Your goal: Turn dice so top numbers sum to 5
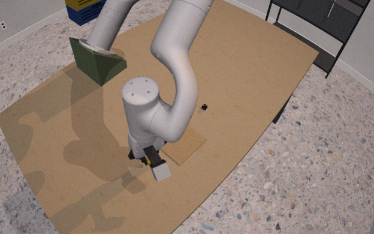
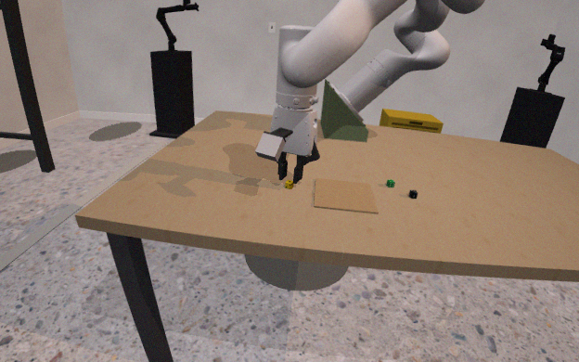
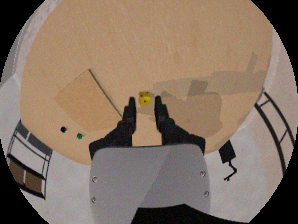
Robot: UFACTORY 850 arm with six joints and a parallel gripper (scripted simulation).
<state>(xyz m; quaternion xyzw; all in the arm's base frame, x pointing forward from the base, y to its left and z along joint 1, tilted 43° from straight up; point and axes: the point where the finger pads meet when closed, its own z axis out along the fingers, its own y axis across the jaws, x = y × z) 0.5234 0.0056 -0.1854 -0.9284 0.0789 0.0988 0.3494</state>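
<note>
Now: the yellow die 3 cm below my hand. The rest, counted from my hand: green die: 9 cm behind, 25 cm to the left, 3 cm below; tan mat: 13 cm to the left, 4 cm below; black die: 4 cm behind, 30 cm to the left, 3 cm below.
</note>
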